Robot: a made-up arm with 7 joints. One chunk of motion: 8 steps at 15 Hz.
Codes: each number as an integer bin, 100 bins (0 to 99) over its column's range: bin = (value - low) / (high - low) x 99, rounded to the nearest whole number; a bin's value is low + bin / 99 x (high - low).
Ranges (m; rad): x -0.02..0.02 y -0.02..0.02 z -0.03..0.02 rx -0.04..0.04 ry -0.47..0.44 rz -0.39..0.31
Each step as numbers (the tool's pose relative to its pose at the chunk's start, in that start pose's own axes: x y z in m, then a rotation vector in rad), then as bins.
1 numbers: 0.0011 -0.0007 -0.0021 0.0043 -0.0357 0.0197
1 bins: 52 48 55 55 47 58
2 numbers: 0.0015 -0.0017 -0.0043 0.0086 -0.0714 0.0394
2 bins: 53 45 51 60 43 61
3 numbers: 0.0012 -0.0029 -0.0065 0.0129 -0.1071 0.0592
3 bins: 52 42 47 65 39 64
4 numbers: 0.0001 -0.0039 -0.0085 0.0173 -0.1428 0.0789
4 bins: 50 40 43 71 36 66
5 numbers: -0.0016 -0.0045 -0.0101 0.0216 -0.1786 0.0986
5 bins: 46 38 39 76 32 69
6 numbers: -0.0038 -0.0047 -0.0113 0.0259 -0.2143 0.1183
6 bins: 40 38 37 82 28 72
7 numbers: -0.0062 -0.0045 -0.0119 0.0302 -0.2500 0.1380
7 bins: 34 38 36 87 24 75
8 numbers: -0.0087 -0.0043 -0.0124 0.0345 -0.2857 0.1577
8 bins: 28 39 35 92 20 77
